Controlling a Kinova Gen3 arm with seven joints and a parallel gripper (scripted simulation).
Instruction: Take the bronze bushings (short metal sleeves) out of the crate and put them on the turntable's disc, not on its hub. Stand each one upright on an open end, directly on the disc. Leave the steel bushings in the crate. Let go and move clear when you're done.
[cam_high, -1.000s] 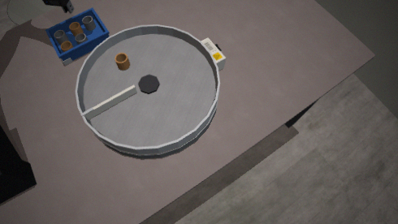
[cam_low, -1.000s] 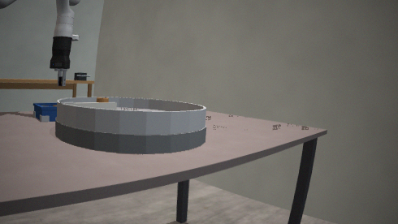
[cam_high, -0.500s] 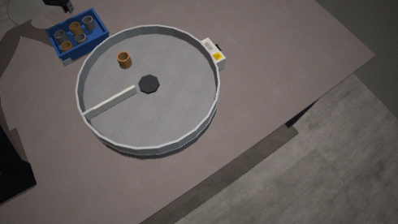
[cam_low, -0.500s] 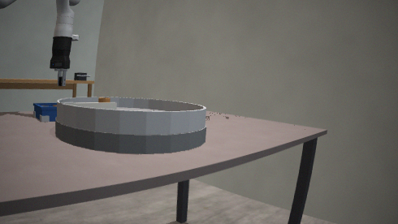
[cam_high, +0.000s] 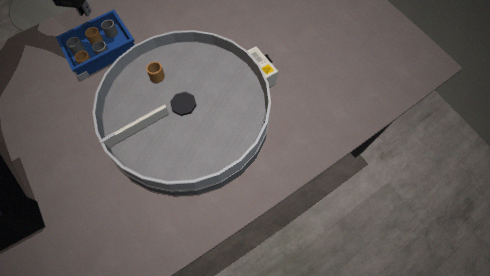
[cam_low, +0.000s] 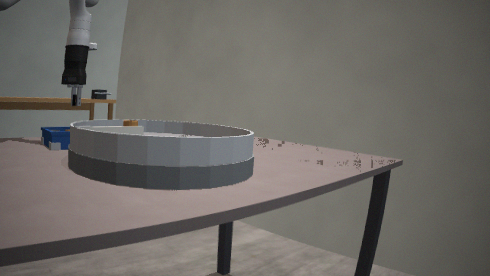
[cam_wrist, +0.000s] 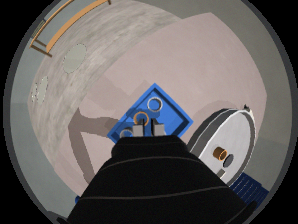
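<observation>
Right now the crate is 10 mm behind my hand, 20 mm to the right of it and 110 mm below it. Also, from my hand: turntable disc: 120 mm ahead, 350 mm to the right, 80 mm below.
</observation>
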